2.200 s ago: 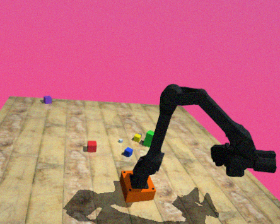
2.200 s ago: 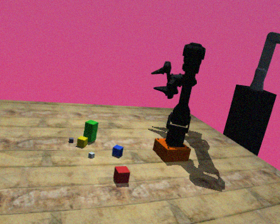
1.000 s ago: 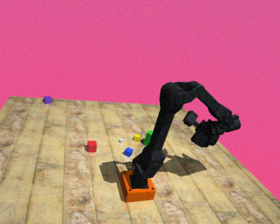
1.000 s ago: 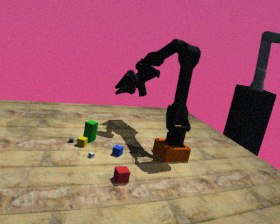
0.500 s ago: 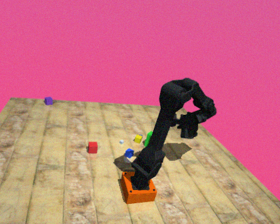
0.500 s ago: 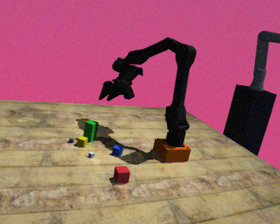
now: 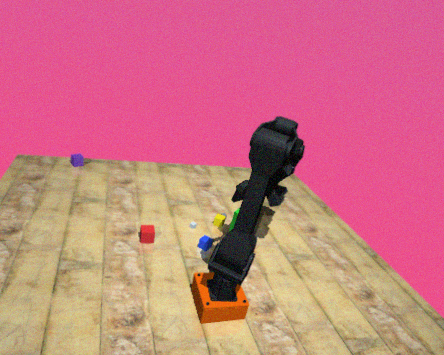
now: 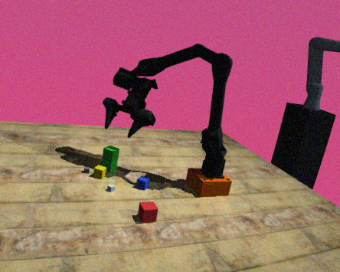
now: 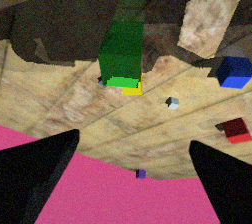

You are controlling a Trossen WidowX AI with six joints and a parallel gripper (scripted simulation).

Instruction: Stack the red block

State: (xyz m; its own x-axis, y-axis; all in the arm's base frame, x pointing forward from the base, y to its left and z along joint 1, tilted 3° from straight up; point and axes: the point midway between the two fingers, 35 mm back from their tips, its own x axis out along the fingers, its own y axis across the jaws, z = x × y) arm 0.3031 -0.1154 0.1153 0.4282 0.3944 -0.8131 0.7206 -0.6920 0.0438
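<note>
My gripper tip is now 6 cm past the red block, 28 cm to the right of it and 12 cm above it. From my gripper tip the other things lie so: yellow block 4 cm ahead, 3 cm to the left, 13 cm below; then small white cube 2 cm ahead, 13 cm to the left, 13 cm below; then blue block 8 cm behind, 10 cm to the left, 13 cm below.
</note>
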